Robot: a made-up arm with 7 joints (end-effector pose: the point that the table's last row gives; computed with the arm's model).
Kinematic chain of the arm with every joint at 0, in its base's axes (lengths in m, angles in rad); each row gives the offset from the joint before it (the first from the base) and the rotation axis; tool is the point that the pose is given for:
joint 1: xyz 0 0 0.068 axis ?
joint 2: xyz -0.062 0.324 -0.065 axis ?
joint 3: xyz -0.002 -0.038 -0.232 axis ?
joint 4: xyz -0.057 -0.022 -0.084 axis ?
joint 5: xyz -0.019 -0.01 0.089 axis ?
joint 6: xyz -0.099 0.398 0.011 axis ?
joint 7: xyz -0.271 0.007 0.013 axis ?
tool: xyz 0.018 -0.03 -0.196
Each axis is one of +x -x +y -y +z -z.
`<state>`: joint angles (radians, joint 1 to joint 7).
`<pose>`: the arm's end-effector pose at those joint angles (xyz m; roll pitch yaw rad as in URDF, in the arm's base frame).
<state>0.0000 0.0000 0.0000 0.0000 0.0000 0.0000 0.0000</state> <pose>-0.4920 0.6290 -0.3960 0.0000 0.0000 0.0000</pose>
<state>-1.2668 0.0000 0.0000 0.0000 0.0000 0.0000 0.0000</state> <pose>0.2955 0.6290 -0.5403 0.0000 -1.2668 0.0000</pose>
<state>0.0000 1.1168 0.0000 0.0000 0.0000 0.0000 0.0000</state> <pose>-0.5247 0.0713 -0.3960 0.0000 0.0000 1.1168</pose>
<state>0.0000 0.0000 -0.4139 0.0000 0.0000 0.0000 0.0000</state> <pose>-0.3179 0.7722 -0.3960 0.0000 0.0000 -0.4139</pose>
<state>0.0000 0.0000 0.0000 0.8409 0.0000 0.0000 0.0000</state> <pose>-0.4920 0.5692 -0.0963 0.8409 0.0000 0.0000</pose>
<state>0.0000 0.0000 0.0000 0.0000 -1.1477 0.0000 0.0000</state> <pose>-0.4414 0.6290 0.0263 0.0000 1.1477 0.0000</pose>
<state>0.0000 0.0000 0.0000 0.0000 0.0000 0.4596 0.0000</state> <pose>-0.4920 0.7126 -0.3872 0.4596 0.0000 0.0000</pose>
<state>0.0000 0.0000 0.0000 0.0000 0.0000 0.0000 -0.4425</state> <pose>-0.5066 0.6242 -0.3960 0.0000 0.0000 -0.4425</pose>
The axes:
joint 1: +y
joint 2: +z
joint 3: +z
joint 4: +x
joint 5: -y
joint 6: +x
joint 7: +z

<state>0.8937 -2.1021 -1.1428 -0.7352 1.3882 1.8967 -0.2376</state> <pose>-0.7012 0.0985 -0.5814 -0.5620 -0.8546 -1.2616</pose>
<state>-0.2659 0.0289 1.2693 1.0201 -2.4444 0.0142 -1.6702</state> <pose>0.1330 0.3410 0.3070 -2.2968 0.6788 -0.1194</pose>
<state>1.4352 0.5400 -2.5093 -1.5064 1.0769 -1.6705 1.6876</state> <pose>-0.6127 0.5963 0.1404 1.7922 -1.0121 -1.6713</pose>
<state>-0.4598 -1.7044 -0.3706 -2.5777 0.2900 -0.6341 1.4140</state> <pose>-0.0276 0.8137 -0.4061 2.8038 0.4408 2.9405</pose>
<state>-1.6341 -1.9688 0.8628 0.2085 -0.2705 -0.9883 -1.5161</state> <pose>0.2263 0.8502 -0.0722 0.6795 0.5746 -2.4107</pose>
